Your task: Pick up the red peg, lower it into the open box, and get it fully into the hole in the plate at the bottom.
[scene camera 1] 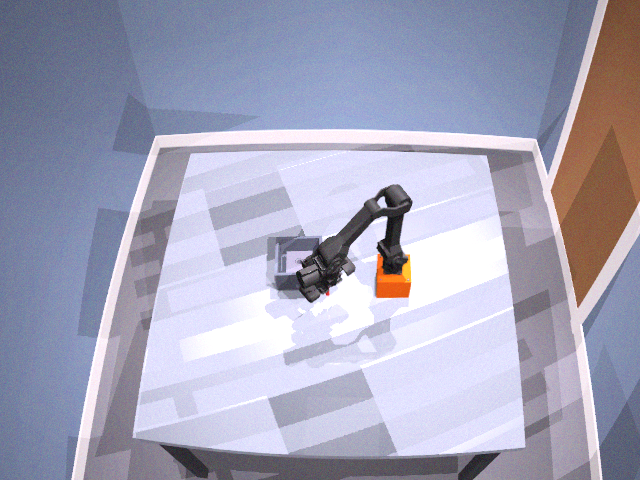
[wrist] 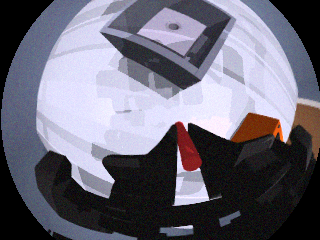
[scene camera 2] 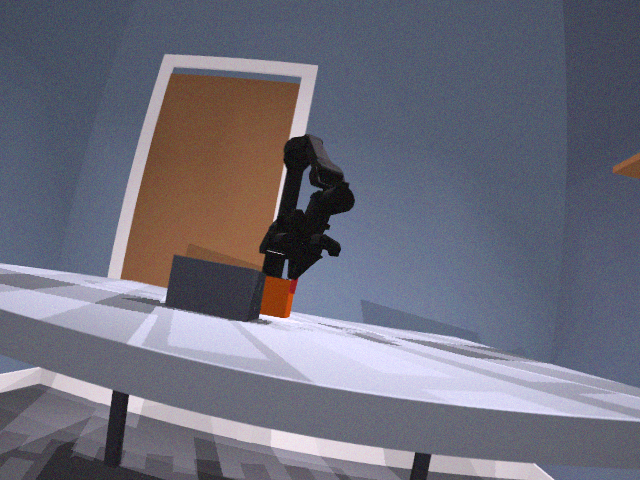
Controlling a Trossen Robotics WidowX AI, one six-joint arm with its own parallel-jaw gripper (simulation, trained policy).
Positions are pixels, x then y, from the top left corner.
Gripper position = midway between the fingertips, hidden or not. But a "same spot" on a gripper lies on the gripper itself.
Labels:
my gripper: scene camera 1 325, 288; wrist; scene camera 2
same spot on my gripper: (wrist: 146, 184) = (scene camera 2: 305, 245)

